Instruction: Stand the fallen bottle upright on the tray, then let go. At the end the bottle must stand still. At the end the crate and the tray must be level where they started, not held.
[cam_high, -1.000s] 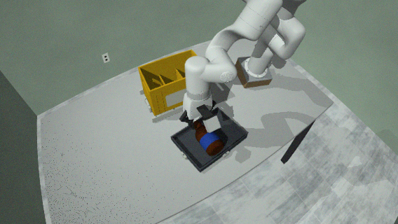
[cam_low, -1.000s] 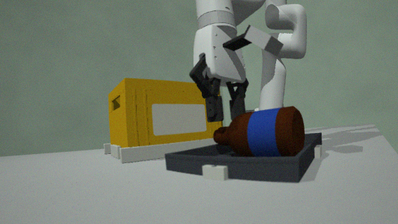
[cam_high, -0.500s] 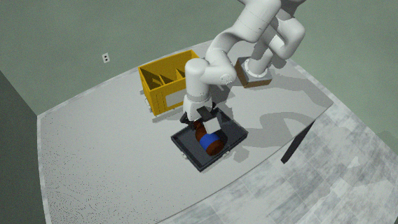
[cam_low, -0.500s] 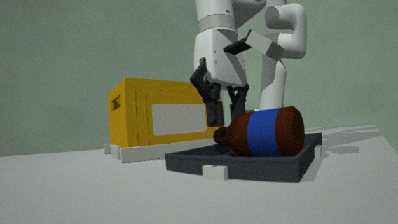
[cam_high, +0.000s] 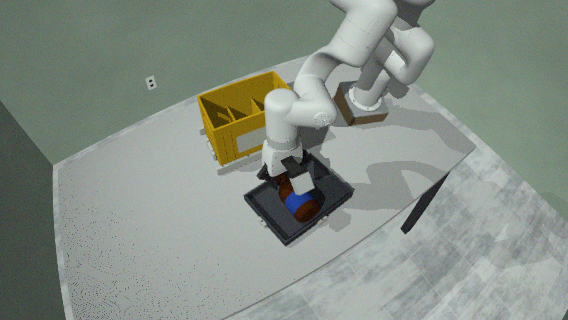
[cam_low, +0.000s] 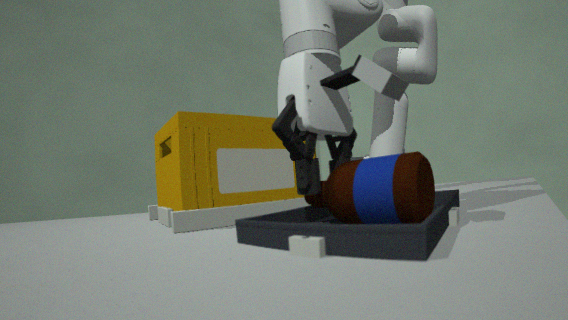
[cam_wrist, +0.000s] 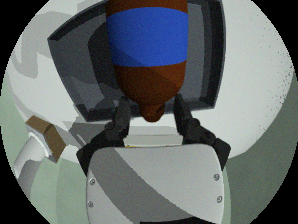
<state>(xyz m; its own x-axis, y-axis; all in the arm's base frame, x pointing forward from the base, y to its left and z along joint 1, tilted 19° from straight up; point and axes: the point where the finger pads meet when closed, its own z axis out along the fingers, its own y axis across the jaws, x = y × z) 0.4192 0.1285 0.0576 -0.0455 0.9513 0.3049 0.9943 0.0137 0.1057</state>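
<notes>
Right now my hand is 5 cm to the right of the brown bottle and 2 cm above it. Also, from my hand: dark grey tray 2 cm behind, 5 cm to the left, 5 cm below; yellow crate 1 cm behind, 24 cm to the right, 2 cm above.
</notes>
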